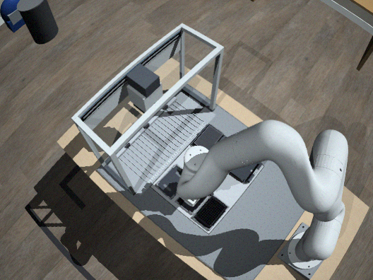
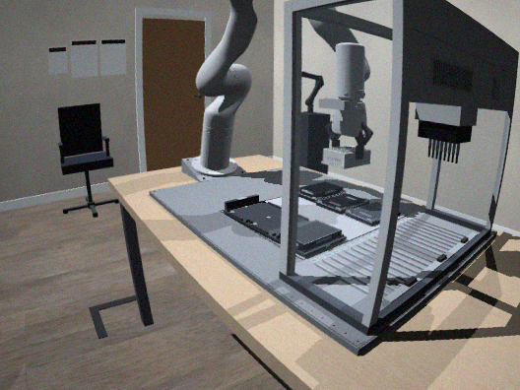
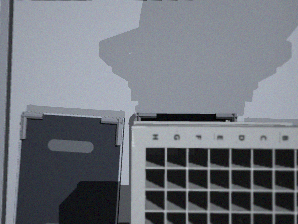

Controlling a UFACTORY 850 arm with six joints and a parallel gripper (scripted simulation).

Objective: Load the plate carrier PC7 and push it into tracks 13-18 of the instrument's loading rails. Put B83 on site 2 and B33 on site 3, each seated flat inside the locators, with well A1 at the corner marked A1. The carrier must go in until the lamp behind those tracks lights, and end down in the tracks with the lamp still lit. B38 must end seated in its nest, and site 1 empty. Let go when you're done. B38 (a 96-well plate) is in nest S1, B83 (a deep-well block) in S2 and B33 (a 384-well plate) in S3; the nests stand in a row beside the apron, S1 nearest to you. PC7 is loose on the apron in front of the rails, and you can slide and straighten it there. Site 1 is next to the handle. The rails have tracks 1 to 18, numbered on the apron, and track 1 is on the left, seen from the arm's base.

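Now: the plate carrier PC7 30 mm ahead of my hand, 260 mm to the right of it and 140 mm below it. Also, from my hand: nest S2: 150 mm below; black plate B38: 110 mm behind, 140 mm below; nest S3: 110 mm ahead, 10 mm to the left, 150 mm below.
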